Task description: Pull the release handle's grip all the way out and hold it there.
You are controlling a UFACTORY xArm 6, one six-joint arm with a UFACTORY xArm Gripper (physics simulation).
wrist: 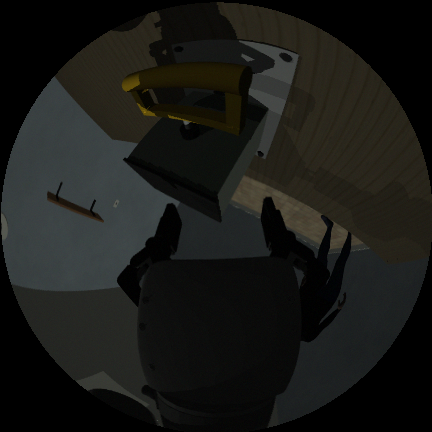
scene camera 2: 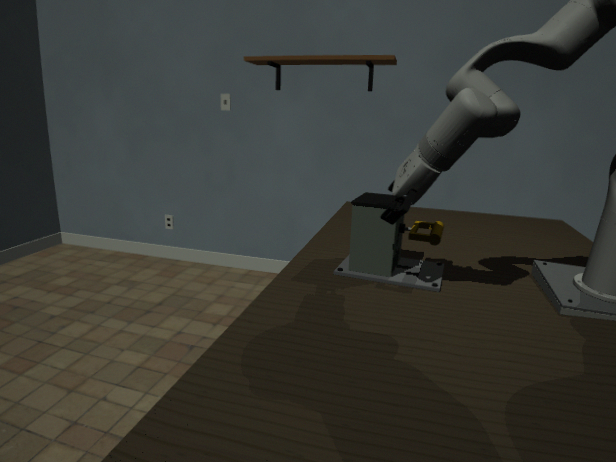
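Observation:
The release handle's yellow grip (scene camera 2: 437, 233) (wrist: 190, 76) is a thick bar on a rectangular frame. It stands out from the side of a grey-green box (scene camera 2: 375, 240) (wrist: 235, 172) with a black top. A short shaft joins the frame to the box. The box stands on a light grey base plate (scene camera 2: 365, 278) (wrist: 282, 82). My gripper (scene camera 2: 392, 201) (wrist: 219, 209) is open, with nothing between its fingers. It is tilted, beside and over the box's top edge, above the yellow grip and apart from it. In scene camera 2 the fingers partly overlap the box's top corner.
The base plate is screwed to a dark wooden table (scene camera 2: 280, 360) (wrist: 345, 100). My arm's mounting plate (scene camera 2: 550, 287) stands to the right. A wooden shelf (scene camera 2: 320, 60) (wrist: 75, 208) hangs on the wall behind. The table's left edge drops to a tiled floor (scene camera 2: 125, 320).

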